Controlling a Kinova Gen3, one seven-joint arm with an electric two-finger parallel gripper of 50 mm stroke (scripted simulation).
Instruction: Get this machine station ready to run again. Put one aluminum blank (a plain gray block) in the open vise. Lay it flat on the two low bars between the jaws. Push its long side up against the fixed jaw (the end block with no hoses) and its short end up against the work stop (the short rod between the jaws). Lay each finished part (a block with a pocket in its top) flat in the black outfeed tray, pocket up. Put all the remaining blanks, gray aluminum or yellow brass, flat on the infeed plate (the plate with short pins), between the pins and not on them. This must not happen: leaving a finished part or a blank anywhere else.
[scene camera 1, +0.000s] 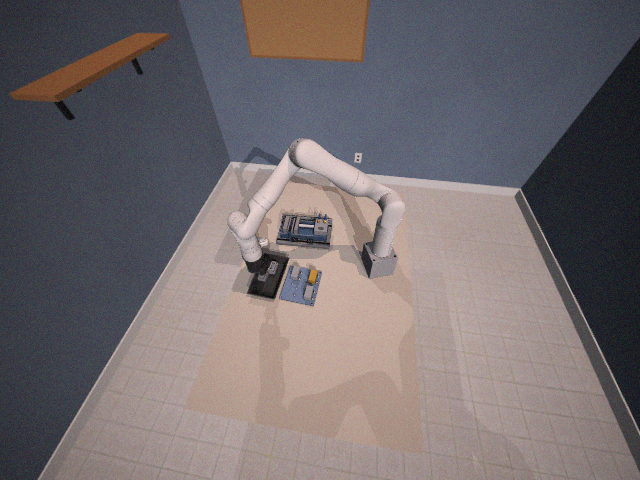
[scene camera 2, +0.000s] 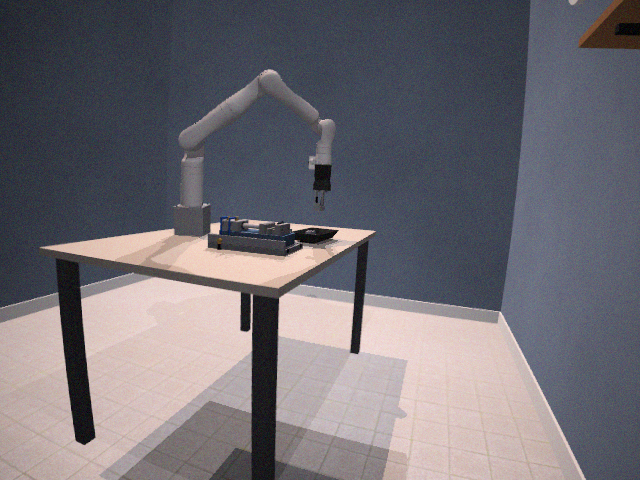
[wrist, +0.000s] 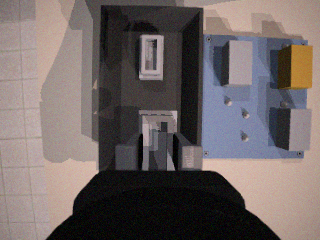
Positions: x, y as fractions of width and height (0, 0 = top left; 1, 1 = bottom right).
My gripper (wrist: 0.49, 0.61) is 0.19 m from the lens. A yellow brass blank (wrist: 0.91, 0.25): 0.36 m from the lens. A finished part (wrist: 0.47, 0.19): 0.32 m from the lens. A finished part (wrist: 0.50, 0.53) is 0.19 m from the lens.
